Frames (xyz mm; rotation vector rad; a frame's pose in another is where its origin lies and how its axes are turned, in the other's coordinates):
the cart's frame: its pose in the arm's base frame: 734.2 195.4 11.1 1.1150 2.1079 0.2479
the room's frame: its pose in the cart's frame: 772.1 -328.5 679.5 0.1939 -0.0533 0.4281
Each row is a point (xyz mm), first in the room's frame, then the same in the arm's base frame.
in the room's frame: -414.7 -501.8 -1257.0
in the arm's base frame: -394.6 362.3 -147.6
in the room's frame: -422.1 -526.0 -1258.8
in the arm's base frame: -415.8 351.3 -156.0
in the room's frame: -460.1 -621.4 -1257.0
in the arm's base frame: -494.8 297.1 -193.1
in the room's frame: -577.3 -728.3 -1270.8
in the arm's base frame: -591.6 170.8 -197.0
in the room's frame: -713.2 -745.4 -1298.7
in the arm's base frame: -620.5 47.6 -137.6
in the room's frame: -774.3 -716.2 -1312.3
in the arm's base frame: -603.1 -0.6 -91.2
